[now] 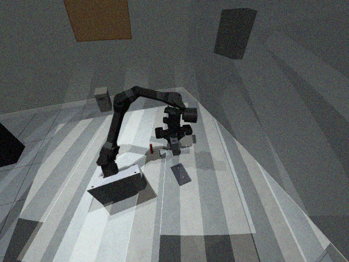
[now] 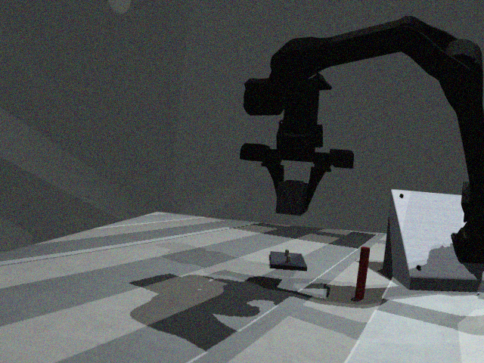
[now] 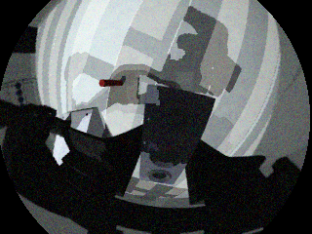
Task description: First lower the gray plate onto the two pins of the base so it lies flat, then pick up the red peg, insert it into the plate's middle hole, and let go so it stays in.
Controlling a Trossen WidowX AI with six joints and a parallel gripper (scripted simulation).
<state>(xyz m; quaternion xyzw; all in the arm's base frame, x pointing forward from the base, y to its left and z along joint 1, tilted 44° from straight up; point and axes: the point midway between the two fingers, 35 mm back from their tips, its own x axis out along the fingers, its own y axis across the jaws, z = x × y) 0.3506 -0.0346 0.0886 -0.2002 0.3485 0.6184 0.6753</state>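
Now: the base 13 cm to the right of my gripper tip, 12 cm below it and 1 cm behind it. Also, from my gripper tip: red peg: 11 cm behind, 9 cm below, 7 cm to the left; then gray plate: 3 cm above.
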